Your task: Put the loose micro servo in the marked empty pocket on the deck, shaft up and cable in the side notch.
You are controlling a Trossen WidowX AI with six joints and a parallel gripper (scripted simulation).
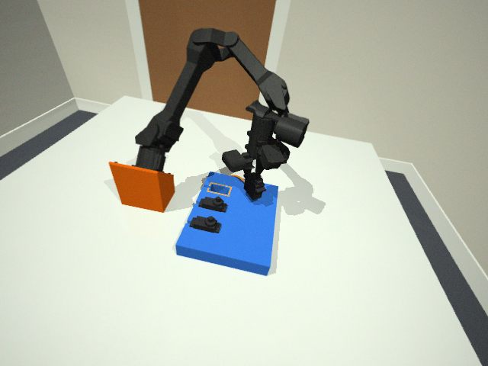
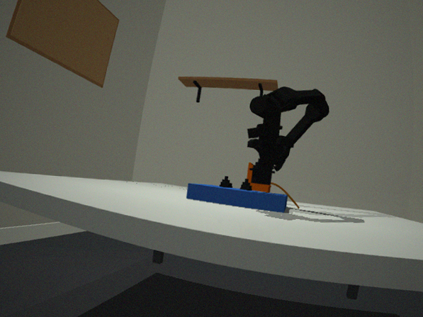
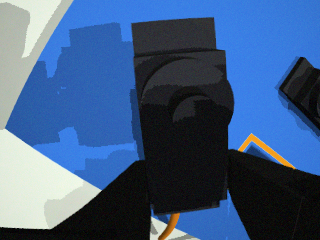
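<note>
Right now the blue deck is 100 mm below my gripper tip, 70 mm to the right of it and 20 mm ahead of it.
</note>
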